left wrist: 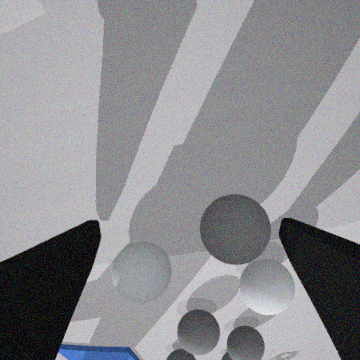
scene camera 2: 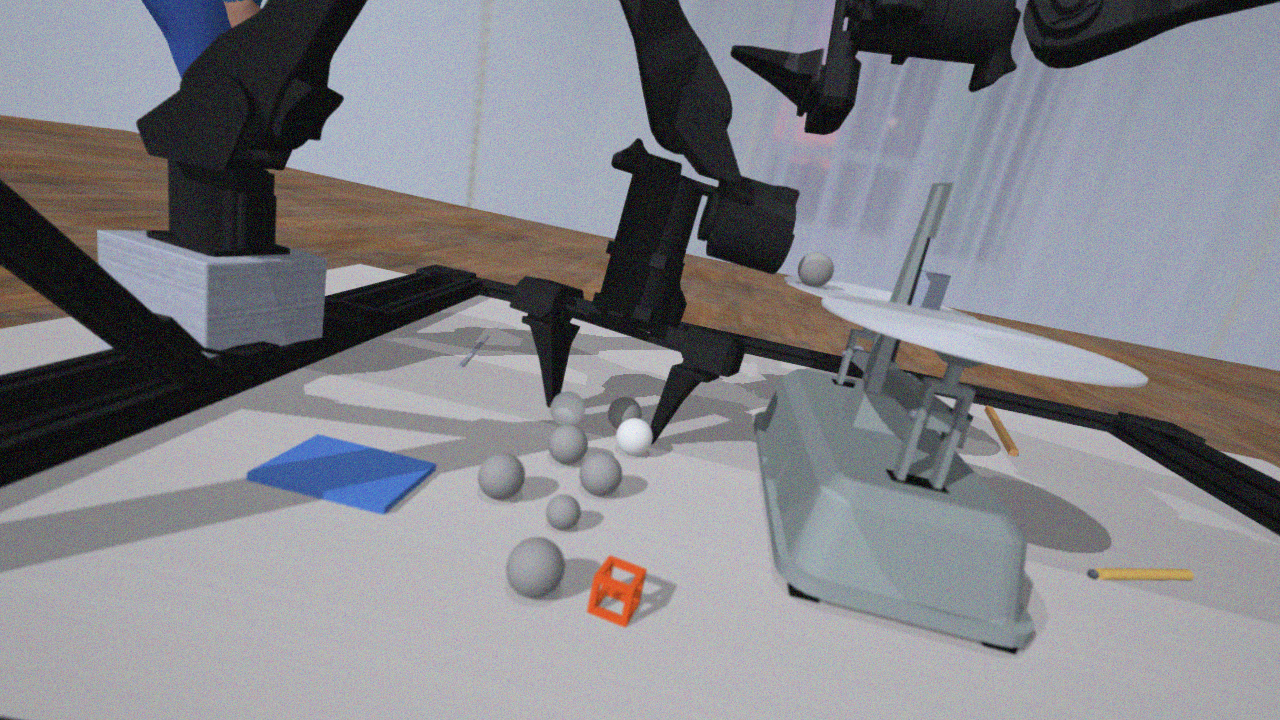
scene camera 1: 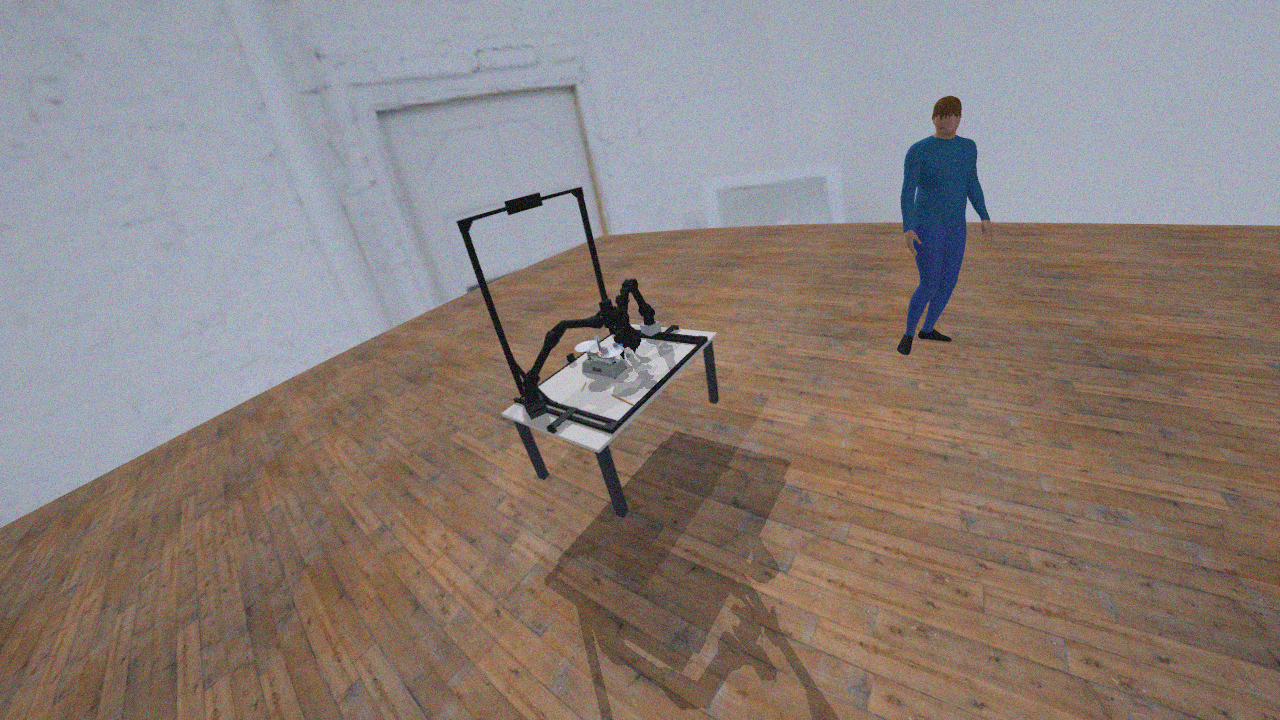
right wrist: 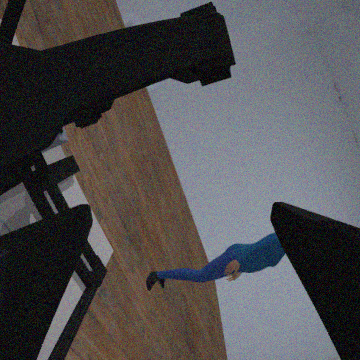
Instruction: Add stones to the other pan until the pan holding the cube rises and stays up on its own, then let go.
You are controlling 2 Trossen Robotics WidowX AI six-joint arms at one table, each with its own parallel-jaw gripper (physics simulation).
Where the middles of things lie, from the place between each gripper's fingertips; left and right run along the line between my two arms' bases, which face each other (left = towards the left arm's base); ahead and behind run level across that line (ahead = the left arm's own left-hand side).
My left hand is 170 mm past the blue flat pad [scene camera 2: 351, 474] and 110 mm to the right of it. Round my left hand: orange wire-frame cube [scene camera 2: 630, 594] (220 mm behind, 70 mm to the right, 10 mm above); grey balance scale [scene camera 2: 868, 506] (20 mm behind, 200 mm to the right, 110 mm above).
My right gripper is now 24 cm above the grey balance scale, 18 cm to the left of it and 14 cm past it. The rest, counted from my right hand: orange wire-frame cube (34 cm below, 33 cm behind, 5 cm to the right); blue flat pad (35 cm below, 29 cm behind, 13 cm to the left).
